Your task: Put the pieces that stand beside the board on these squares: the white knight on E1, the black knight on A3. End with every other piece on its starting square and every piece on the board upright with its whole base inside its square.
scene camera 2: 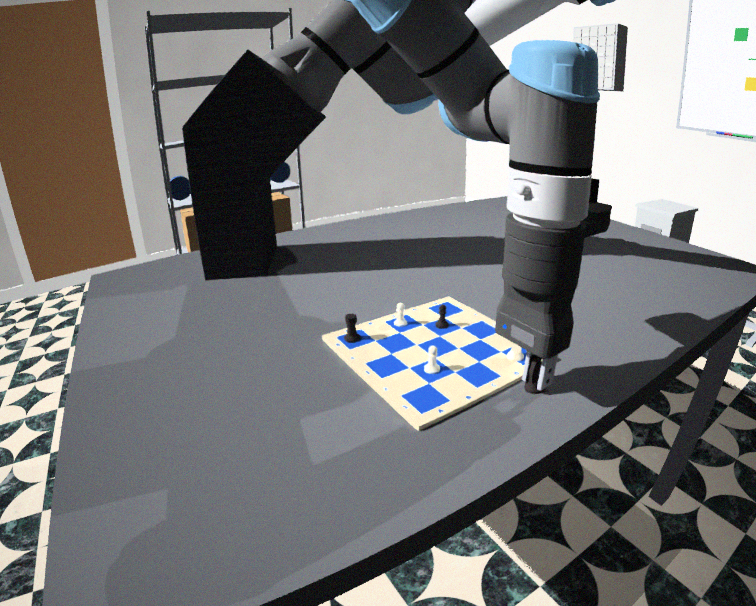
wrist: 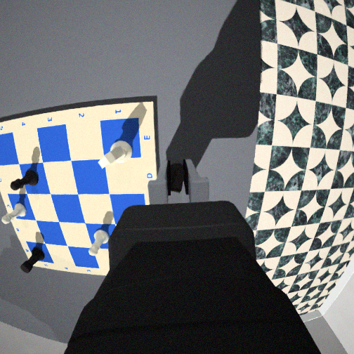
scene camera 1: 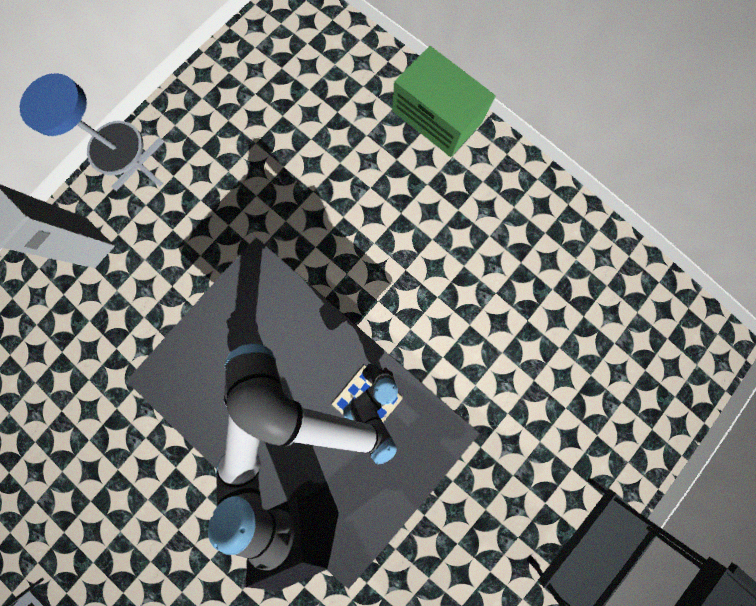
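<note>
The board lies on the table. My gripper is shut on the black knight, just off the board's edge beside D1. The knight looks upright, with its base at or very near the table top; a small gap cannot be told. The white knight stands on E1; in scene camera 2 the white knight is partly hidden behind the gripper. A3 bears no piece. In scene camera 1 the arm hides the gripper and both knights.
A black pawn stands on D4, a white pawn on C5, a white pawn on B2 and a black rook on A5. The table edge runs near the gripper.
</note>
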